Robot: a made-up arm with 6 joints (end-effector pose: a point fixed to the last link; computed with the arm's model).
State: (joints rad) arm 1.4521 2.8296 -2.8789 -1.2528 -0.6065 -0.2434
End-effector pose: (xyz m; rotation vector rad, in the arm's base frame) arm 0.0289 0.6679 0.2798 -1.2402 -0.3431 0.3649
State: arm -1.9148 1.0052 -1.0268 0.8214 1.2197 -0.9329
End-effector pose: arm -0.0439 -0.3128 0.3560 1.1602 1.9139 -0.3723
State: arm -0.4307 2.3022 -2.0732 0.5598 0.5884 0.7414
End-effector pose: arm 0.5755 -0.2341 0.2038 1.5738 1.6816 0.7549
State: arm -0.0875 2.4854 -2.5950 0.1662 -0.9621 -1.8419
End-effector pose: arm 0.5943 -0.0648 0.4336 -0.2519 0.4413 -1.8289
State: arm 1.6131 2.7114 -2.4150 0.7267 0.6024 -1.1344
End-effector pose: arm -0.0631 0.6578 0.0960 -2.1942 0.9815 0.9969
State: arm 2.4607 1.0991 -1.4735 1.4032 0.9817 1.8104
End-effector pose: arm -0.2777 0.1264 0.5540 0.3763 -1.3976 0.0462
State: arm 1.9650 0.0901 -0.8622 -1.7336 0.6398 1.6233
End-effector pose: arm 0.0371 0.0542 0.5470 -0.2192 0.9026 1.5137
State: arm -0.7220 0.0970 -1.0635 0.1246 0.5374 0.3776
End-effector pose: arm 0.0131 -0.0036 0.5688 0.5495 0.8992 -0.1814
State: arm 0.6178 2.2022 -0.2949 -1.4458 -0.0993 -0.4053
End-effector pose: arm 0.0583 0.0525 -0.1645 2.8142 -1.0035 -0.3257
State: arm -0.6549 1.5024 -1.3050 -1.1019 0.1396 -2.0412
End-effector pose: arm 0.3744 -0.3023 0.3349 1.9335 -0.7744 1.6133
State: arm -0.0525 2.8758 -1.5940 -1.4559 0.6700 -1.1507
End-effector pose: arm 0.4136 -0.0795 -0.2464 2.3538 -0.8833 0.5694
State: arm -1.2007 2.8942 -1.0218 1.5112 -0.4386 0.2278
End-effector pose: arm 0.0234 -0.1694 -0.2998 -2.9721 -0.3730 0.7164
